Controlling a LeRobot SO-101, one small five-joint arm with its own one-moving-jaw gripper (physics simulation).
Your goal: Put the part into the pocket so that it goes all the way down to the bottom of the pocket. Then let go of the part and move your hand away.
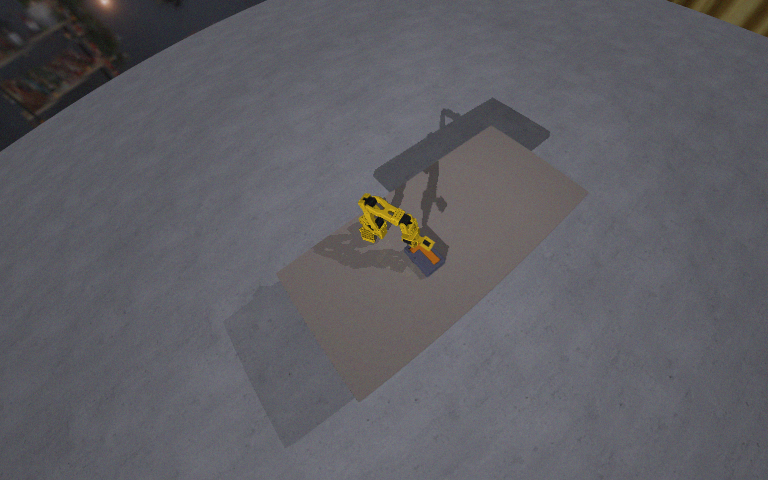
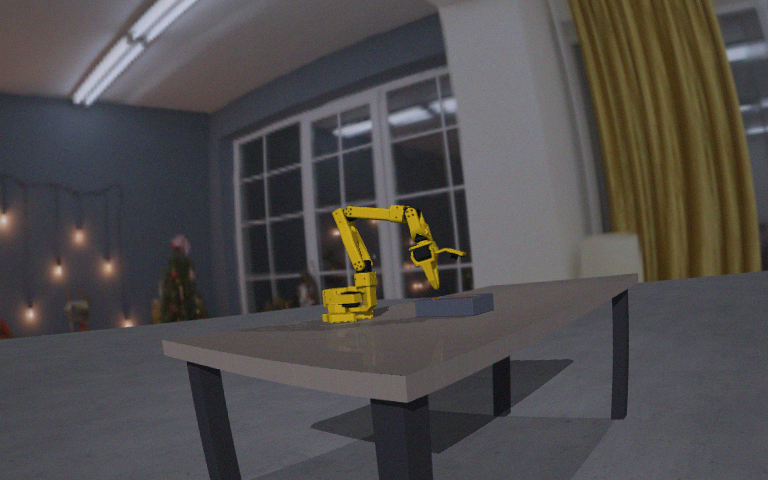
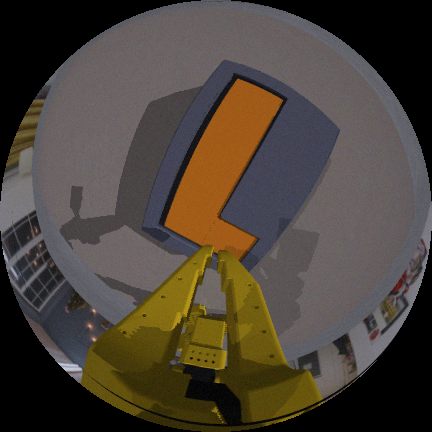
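Where they show: end effector, tool point: (image 1: 416,245) (image 2: 436,287) (image 3: 212,254); arm's base, origin of the base link: (image 1: 376,234) (image 2: 355,319) (image 3: 210,314).
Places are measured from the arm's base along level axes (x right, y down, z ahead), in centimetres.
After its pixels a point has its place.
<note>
An orange L-shaped part (image 3: 223,160) @(z 21.2, x -9.0, y -3.5 cm) (image 1: 429,253) @(z 22.1, x -9.6, y -3.5 cm) lies flat inside the L-shaped pocket of a blue-grey block (image 3: 289,157) @(z 23.4, x -5.9, y -3.6 cm) (image 1: 425,264) @(z 24.5, x -5.4, y -3.6 cm) (image 2: 456,305) @(z 24.2, x -3.5, y -2.3 cm). A thin dark gap shows along the part's left and top edges. My yellow gripper (image 3: 214,254) @(z 17.2, x -7.3, y -5.9 cm) (image 2: 434,284) is shut and empty. It hangs above the near end of the block, clear of the part.
The block stands on a beige table (image 1: 374,320) @(z 28.1, x 22.0, y 0.0 cm) (image 2: 353,350) @(z 29.3, x 32.0, y 0.0 cm), with the arm's base (image 1: 369,232) @(z -1.6, x 1.9, y -1.8 cm) (image 2: 345,305) @(z -1.4, x 1.2, y -3.4 cm) beside it. The table's edges fall off to a grey floor (image 1: 193,154).
</note>
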